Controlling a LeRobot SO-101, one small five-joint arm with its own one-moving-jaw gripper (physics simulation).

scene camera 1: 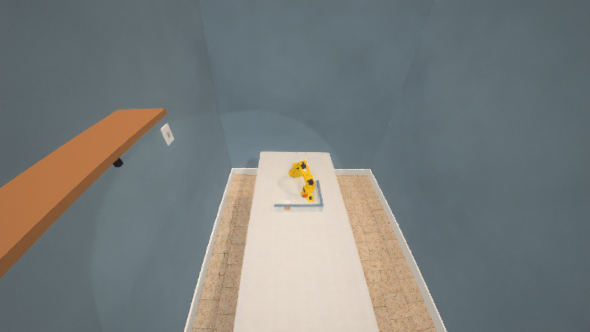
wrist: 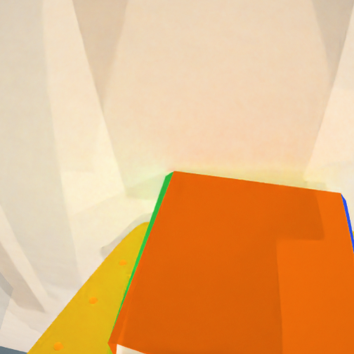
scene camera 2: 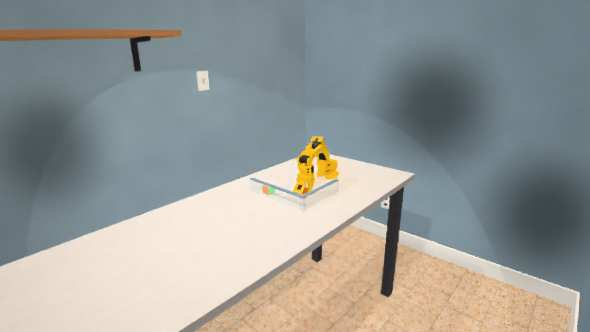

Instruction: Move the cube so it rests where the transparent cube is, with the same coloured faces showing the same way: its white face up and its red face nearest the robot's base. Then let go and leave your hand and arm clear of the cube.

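Where they show: hand at its tool point: (scene camera 1: 307,194); arm's base at its link origin: (scene camera 1: 295,175) (scene camera 2: 324,176).
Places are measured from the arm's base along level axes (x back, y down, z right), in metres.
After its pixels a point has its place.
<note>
The cube (scene camera 1: 304,195) @(x -0.235, y -0.030, z -0.048 m) (scene camera 2: 305,191) @(x -0.231, y -0.019, z -0.070 m) (wrist: 225,260) is held at the jaws. In the wrist view its large orange face is toward the camera, with a thin green edge at the left, a blue edge at the right and a bit of white at the bottom. My gripper (scene camera 1: 307,197) @(x -0.212, y -0.009, z -0.073 m) (scene camera 2: 302,190) @(x -0.212, y -0.009, z -0.073 m) is shut on the cube, near the corner of the low walls. One yellow jaw shows at the cube's left in the wrist view; the other is hidden. The transparent cube (scene camera 1: 287,208) @(x -0.353, y -0.041, z 0.072 m) (scene camera 2: 268,190) shows small, orange and green, at the wall's left part, apart from the held cube.
Low clear walls with a blue-grey rim (scene camera 1: 300,205) @(x -0.344, y -0.060, z -0.011 m) (scene camera 2: 280,187) @(x -0.341, y -0.063, z -0.029 m) meet at a corner beside the gripper. They stand on a long white table (scene camera 1: 300,270) @(x -0.724, y 0.000, z 0.008 m) (scene camera 2: 150,250) @(x -0.878, y 0.000, z 0.039 m). A brown shelf (scene camera 1: 100,150) (scene camera 2: 90,34) is on the wall at the left.
</note>
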